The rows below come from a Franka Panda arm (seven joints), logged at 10 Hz.
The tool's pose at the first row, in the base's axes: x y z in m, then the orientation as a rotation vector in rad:
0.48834, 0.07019, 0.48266, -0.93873, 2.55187, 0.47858
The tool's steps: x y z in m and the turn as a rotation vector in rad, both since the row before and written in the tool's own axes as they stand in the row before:
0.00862, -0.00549, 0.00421, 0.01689, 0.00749, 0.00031
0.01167, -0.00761, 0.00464, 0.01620, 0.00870, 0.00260
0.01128, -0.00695, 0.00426, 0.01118, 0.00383, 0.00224
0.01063, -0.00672, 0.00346, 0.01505, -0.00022, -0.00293
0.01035, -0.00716, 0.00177, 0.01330, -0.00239, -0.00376
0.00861, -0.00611, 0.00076, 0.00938, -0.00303, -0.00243
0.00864, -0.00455, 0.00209, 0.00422, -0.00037, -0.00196
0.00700, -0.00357, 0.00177, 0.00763, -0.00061, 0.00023
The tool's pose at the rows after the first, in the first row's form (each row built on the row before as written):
0.48691, 0.06341, 0.47405, -0.93590, 2.55879, 0.45373
0.48482, 0.05347, 0.46345, -0.93096, 2.56794, 0.42995
0.48241, 0.04392, 0.45362, -0.92598, 2.57245, 0.41441
0.48008, 0.03450, 0.44491, -0.92432, 2.57020, 0.39378
0.47785, 0.02417, 0.43785, -0.92334, 2.56547, 0.37606
0.47595, 0.01515, 0.43265, -0.92179, 2.56099, 0.36416
0.47339, 0.00775, 0.42645, -0.92258, 2.55938, 0.35820
0.47128, 0.00185, 0.42139, -0.91931, 2.55857, 0.34849

